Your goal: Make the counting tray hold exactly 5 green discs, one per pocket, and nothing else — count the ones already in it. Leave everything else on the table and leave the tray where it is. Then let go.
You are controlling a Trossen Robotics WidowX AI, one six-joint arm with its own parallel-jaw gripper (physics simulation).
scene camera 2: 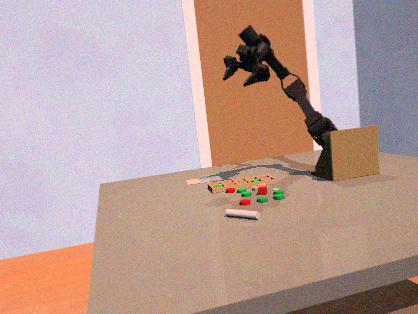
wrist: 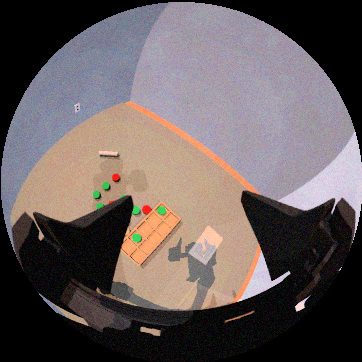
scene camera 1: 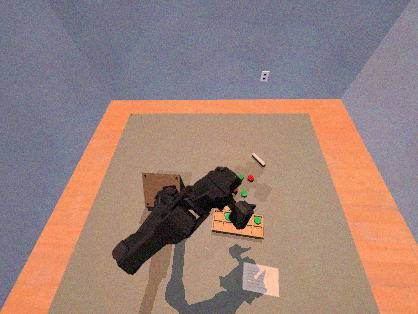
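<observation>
The tan counting tray [scene camera 1: 255, 232] [wrist: 150, 244] has two rows of pockets. Two green discs sit in separate pockets of its row nearer the loose pieces: one disc [scene camera 1: 258, 220] [scene camera 2: 218, 186] [wrist: 161, 211] at one end, another [scene camera 1: 228, 216] [scene camera 2: 255, 180] [wrist: 137, 238] farther along. Part of the tray is hidden by the arm or finger in scene view 1 and the wrist view. Several loose green discs, including one [scene camera 2: 262, 199] and another [wrist: 106, 186], lie beside the tray. My gripper [scene camera 2: 235, 81] [wrist: 187, 198] is open and empty, high above the table.
Red discs [scene camera 2: 230, 190] [scene camera 2: 244, 202] and a taller red piece [scene camera 2: 262, 190] lie among the loose green discs. A pale stick [scene camera 1: 258, 159] [scene camera 2: 242, 214] [wrist: 108, 153] lies beyond them. A printed sheet [scene camera 1: 270, 287] [wrist: 212, 237] lies across the tray. A brown panel [scene camera 2: 355, 152] stands by the arm's base.
</observation>
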